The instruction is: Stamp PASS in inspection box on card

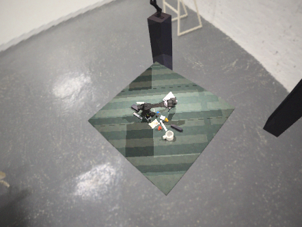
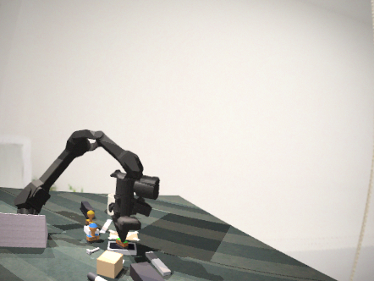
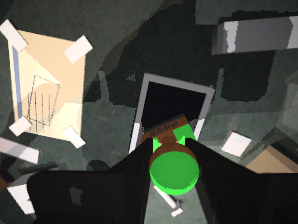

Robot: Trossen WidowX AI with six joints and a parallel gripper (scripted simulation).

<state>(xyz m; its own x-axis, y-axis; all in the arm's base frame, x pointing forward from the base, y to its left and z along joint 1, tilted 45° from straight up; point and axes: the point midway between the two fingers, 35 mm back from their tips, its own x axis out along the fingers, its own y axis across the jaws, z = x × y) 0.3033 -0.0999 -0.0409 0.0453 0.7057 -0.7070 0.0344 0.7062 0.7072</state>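
Now: the pass stamp right at my gripper tip. The rest, counted from my gripper tip: blue-knobbed stamp: 80 mm to the left, 80 mm behind, 20 mm below; then ink pad: 30 mm below; then cream card: 120 mm to the left, 40 mm below, 40 mm ahead.
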